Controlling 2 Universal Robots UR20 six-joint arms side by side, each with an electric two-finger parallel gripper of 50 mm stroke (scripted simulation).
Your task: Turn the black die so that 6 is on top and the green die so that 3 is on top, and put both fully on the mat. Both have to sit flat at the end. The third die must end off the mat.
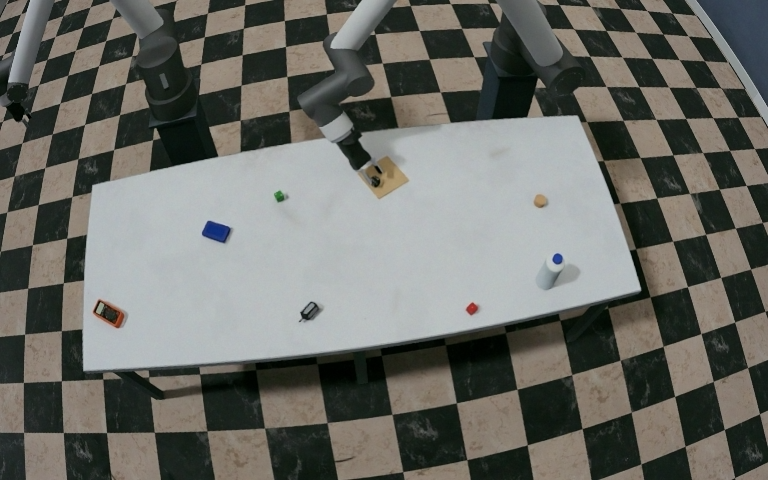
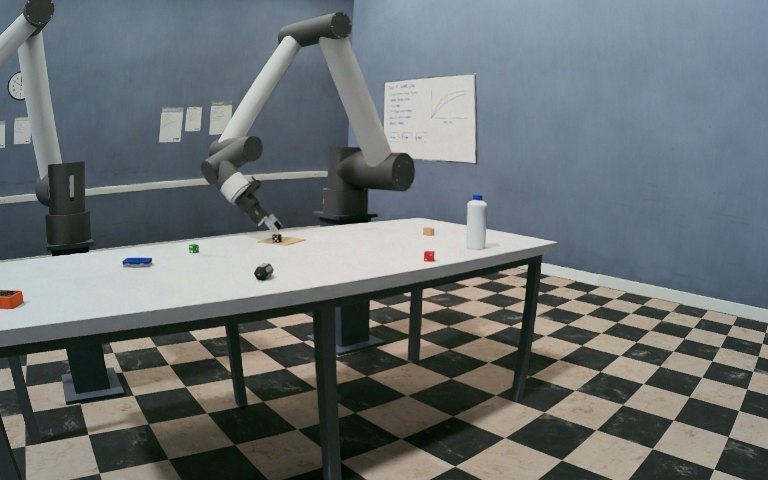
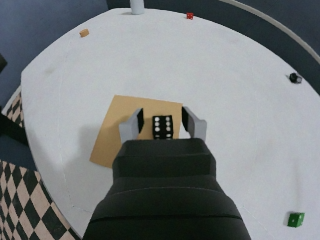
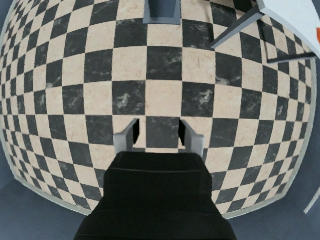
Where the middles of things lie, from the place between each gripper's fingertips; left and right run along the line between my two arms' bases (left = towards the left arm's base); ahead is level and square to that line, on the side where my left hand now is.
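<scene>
From my left hand, the white bottle (image 2: 477, 210) is 3 cm above, 49 cm ahead and 55 cm to the left. The tan mat (image 1: 392, 177) is 6 cm below my left hand, 2 cm behind it and 4 cm to the left of it.
</scene>
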